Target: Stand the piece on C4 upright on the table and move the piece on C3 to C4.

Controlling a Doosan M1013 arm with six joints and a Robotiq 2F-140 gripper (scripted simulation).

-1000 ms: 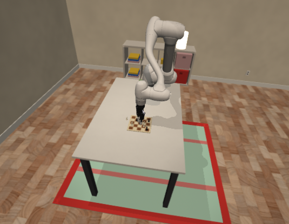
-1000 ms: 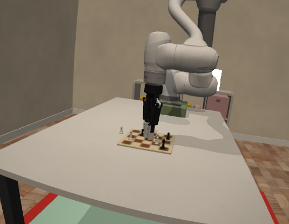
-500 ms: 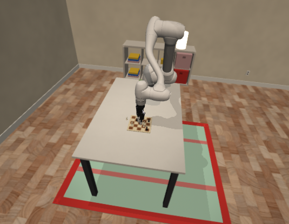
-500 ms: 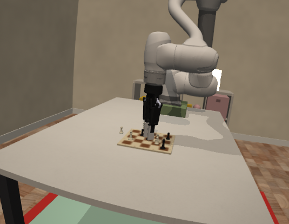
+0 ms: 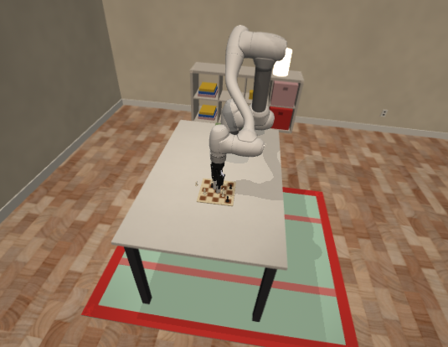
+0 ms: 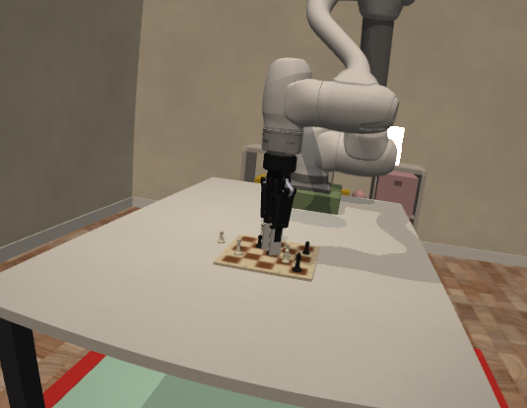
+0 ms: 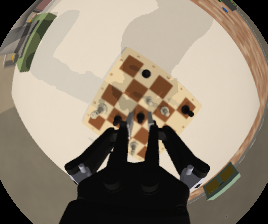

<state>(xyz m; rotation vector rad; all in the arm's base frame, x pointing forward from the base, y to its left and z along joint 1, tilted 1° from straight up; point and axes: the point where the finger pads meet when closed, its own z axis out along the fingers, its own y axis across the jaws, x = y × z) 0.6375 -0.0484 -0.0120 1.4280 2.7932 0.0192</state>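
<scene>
My gripper is now 40 mm above the chessboard. The rest, counted from my hand: black chess piece (80 mm ahead, 70 mm to the left, 20 mm below); then tall white piece (80 mm behind, 30 mm to the right, 10 mm below).
</scene>
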